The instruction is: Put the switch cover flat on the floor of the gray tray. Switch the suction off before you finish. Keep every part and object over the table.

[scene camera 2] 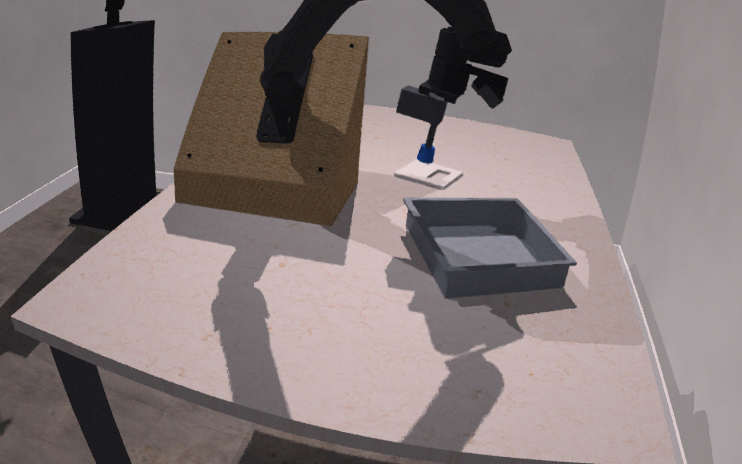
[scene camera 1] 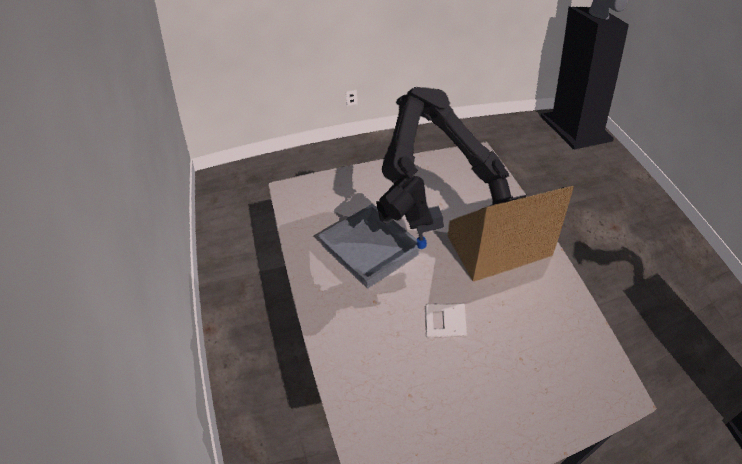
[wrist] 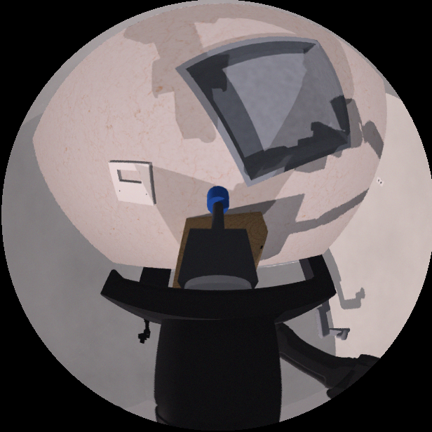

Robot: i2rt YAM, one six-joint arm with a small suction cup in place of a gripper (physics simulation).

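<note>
The white switch cover lies flat on the table, apart from the tray, with its rectangular opening showing. The gray tray stands upright on the table, and its floor shows no object on it. My suction cup is blue, points down and carries nothing. It hangs in the air beside the tray's corner nearest the wooden block, apart from the switch cover. In the second scene view it overlaps the cover's far part, but the other views show a gap between them.
A brown wooden block with a sloped face bears the arm's base and stands on the table. A black pedestal stands on the floor beyond the table.
</note>
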